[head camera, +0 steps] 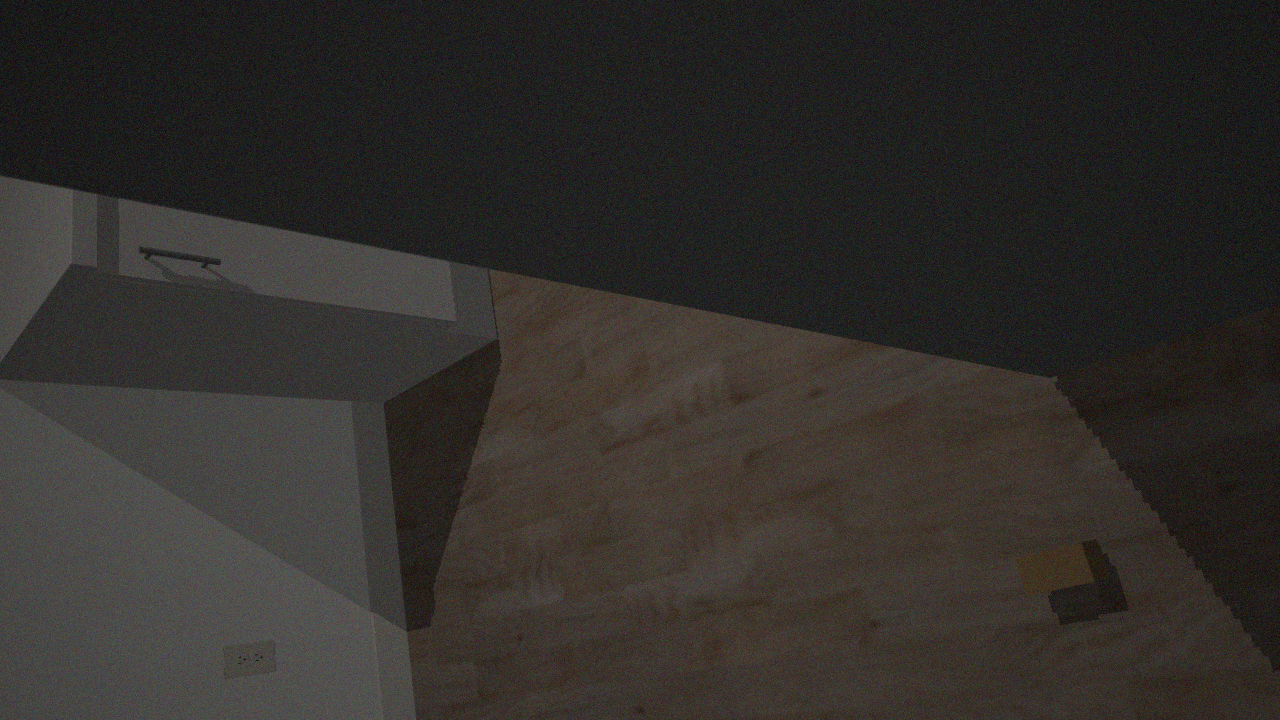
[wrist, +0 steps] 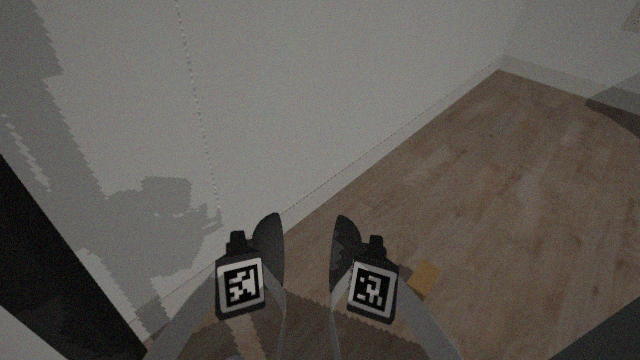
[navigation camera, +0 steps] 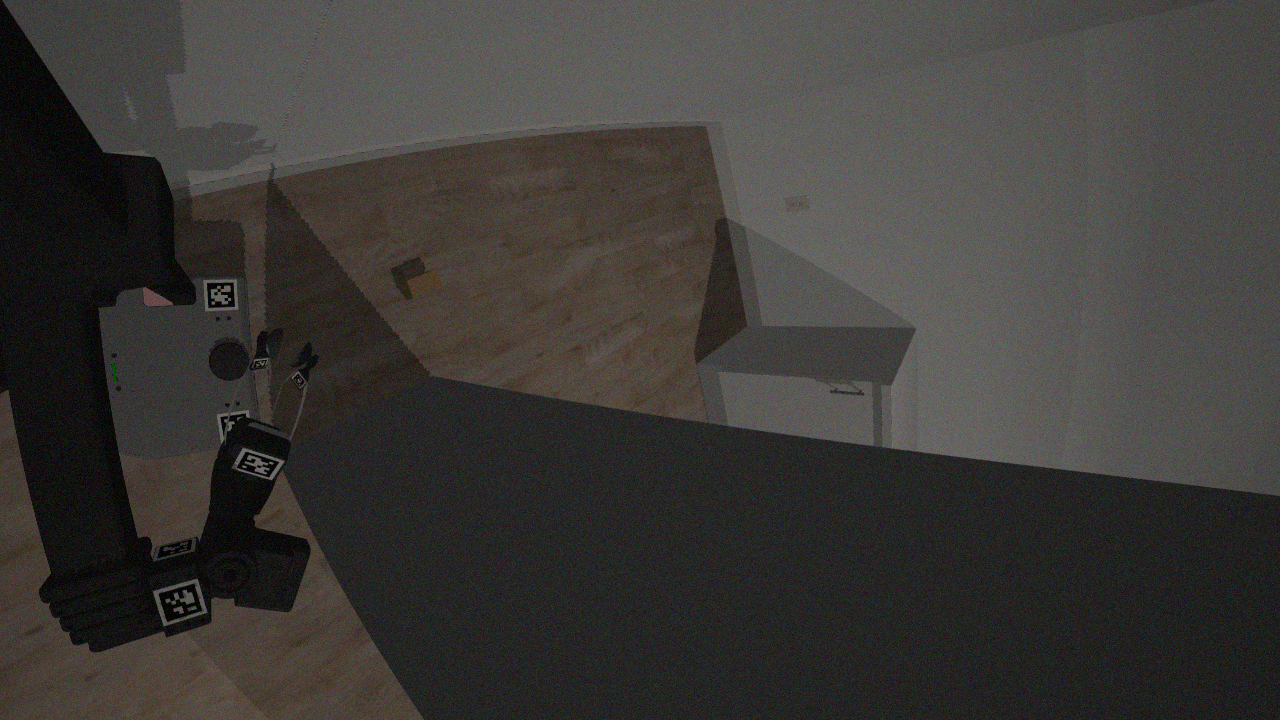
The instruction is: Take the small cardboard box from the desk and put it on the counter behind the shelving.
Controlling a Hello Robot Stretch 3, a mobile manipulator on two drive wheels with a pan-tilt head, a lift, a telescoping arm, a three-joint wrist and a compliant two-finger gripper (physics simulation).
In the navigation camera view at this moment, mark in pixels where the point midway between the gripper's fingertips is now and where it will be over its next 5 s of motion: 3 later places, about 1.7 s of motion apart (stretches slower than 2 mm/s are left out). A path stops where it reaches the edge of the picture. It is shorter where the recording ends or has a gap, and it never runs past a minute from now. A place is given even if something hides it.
My gripper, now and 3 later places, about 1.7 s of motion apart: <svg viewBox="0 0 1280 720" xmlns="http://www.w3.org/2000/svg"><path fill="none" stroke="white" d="M293 337L248 302L206 299L223 237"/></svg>
